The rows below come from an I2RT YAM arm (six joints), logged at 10 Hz.
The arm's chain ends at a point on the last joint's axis. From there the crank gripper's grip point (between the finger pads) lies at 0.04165 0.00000 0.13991 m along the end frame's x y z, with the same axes.
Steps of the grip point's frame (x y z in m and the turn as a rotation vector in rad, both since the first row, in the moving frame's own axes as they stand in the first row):
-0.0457 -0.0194 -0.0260 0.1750 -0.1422 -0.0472
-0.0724 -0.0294 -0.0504 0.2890 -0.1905 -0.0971
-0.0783 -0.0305 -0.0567 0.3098 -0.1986 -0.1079
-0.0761 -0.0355 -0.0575 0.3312 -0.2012 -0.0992
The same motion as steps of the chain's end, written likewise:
-0.0249 0.0069 -0.0282 0.1750 -0.1422 -0.0472
-0.0434 0.0140 -0.0493 0.2890 -0.1905 -0.0971
-0.0478 0.0160 -0.0547 0.3098 -0.1986 -0.1079
-0.0454 0.0136 -0.0546 0.3312 -0.2012 -0.0992

